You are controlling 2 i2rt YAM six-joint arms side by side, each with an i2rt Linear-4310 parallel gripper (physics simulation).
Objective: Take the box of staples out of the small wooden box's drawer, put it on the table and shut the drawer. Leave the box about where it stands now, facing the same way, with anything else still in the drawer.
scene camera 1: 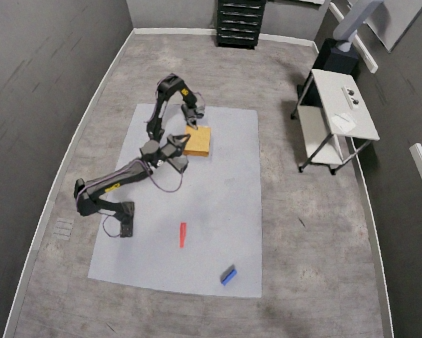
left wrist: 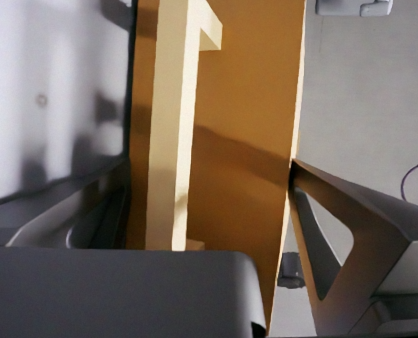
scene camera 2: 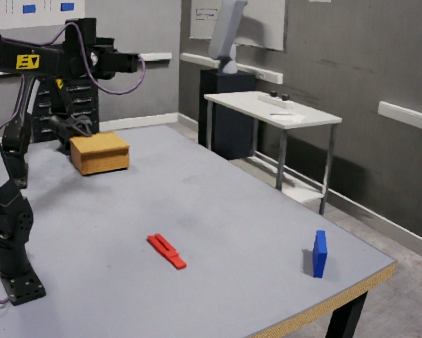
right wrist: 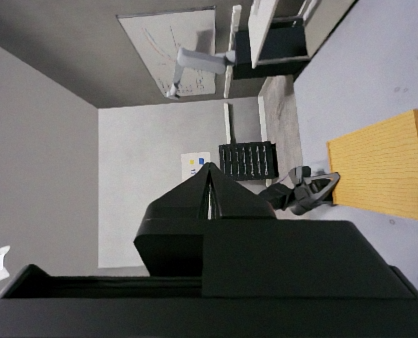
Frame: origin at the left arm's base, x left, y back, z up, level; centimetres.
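Where they show: left gripper, between the fingertips: (scene camera 1: 196,132) (left wrist: 209,168); right gripper, between the fingertips: (scene camera 1: 190,134) (right wrist: 209,168); left arm's base, origin of its link: (scene camera 1: 155,140) (scene camera 2: 17,177); right arm's base, origin of its link: (scene camera 1: 127,219) (scene camera 2: 16,273).
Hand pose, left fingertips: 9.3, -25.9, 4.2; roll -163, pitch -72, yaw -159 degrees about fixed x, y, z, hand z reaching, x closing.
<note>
Each offset is from my left fingertips to the top centre of the thing, as dx, dy, dz. "spot": to the spot under its first point. Level surfaces: height alone.
The small wooden box @(-7.6, -2.0, +4.2) (scene camera 1: 198,141) (scene camera 2: 100,154) (right wrist: 380,165) stands on the table with its lid level; its drawer looks shut. In the left wrist view the brown drawer front @(+1.4, -0.9, +3.8) (left wrist: 245,110) with its pale bar handle @(spot: +5.1, -1.1, +0.1) (left wrist: 167,125) fills the middle. My left gripper (scene camera 1: 194,127) (left wrist: 209,168) is at the drawer side, fingers apart on either side of the handle with a gap to it; one fingertip is at the box's top edge, the other near its bottom edge. My right gripper (scene camera 1: 188,135) (right wrist: 209,168) is shut and empty, above and beside the box. The box of staples does not show.
A red clip-like object @(-62.9, -7.6, -3.0) (scene camera 1: 183,234) (scene camera 2: 167,251) lies on the table @(dz -4.2) (scene camera 1: 220,200) (scene camera 2: 225,210). A blue block @(-78.5, -34.9, +1.8) (scene camera 1: 229,277) (scene camera 2: 320,254) stands near the table's far corner from the box. A white trolley and a dark drawer cabinet stand beyond the table. The right arm reaches close beside the wooden box.
</note>
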